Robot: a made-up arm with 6 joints. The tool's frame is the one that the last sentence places.
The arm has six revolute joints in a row. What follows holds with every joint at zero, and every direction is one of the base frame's.
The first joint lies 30 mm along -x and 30 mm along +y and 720 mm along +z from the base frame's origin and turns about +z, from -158.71 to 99.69 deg.
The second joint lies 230 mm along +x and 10 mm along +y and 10 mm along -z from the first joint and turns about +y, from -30.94 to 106 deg.
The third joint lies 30 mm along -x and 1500 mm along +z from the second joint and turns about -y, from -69.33 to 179.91 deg.
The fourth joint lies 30 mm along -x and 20 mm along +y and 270 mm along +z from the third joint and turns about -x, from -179.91 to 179.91 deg.
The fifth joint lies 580 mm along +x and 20 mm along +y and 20 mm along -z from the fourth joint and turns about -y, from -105.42 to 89.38 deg.
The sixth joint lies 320 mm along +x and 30 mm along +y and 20 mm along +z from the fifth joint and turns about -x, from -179.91 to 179.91 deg.
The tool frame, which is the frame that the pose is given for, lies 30 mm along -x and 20 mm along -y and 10 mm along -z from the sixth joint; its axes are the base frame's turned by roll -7.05, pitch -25.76 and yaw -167.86 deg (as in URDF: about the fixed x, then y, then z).
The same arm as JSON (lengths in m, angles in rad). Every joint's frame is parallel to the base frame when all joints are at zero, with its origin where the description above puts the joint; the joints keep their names.
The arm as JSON. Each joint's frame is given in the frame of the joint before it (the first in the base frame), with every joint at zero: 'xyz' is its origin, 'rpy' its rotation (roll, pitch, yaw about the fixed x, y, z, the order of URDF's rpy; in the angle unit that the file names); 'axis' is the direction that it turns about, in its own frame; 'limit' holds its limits. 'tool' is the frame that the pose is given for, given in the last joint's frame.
{"units": {"length": "m", "angle": "rad"}, "joints": [
  {"name": "joint 1", "type": "revolute", "origin": {"xyz": [-0.03, 0.03, 0.72], "rpy": [0.0, 0.0, 0.0]}, "axis": [0.0, 0.0, 1.0], "limit": {"lower": -2.77, "upper": 1.7399}},
  {"name": "joint 2", "type": "revolute", "origin": {"xyz": [0.23, 0.01, -0.01], "rpy": [0.0, 0.0, 0.0]}, "axis": [0.0, 1.0, 0.0], "limit": {"lower": -0.54, "upper": 1.85}},
  {"name": "joint 3", "type": "revolute", "origin": {"xyz": [-0.03, 0.0, 1.5], "rpy": [0.0, 0.0, 0.0]}, "axis": [0.0, -1.0, 0.0], "limit": {"lower": -1.21, "upper": 3.14}},
  {"name": "joint 4", "type": "revolute", "origin": {"xyz": [-0.03, 0.02, 0.27], "rpy": [0.0, 0.0, 0.0]}, "axis": [-1.0, 0.0, 0.0], "limit": {"lower": -3.14, "upper": 3.14}},
  {"name": "joint 5", "type": "revolute", "origin": {"xyz": [0.58, 0.02, -0.02], "rpy": [0.0, 0.0, 0.0]}, "axis": [0.0, -1.0, 0.0], "limit": {"lower": -1.8399, "upper": 1.56}},
  {"name": "joint 6", "type": "revolute", "origin": {"xyz": [0.32, 0.03, 0.02], "rpy": [0.0, 0.0, 0.0]}, "axis": [-1.0, 0.0, 0.0], "limit": {"lower": -3.14, "upper": 3.14}}
], "tool": {"origin": {"xyz": [-0.03, -0.02, -0.01], "rpy": [-0.123, -0.4496, -2.9297]}}}

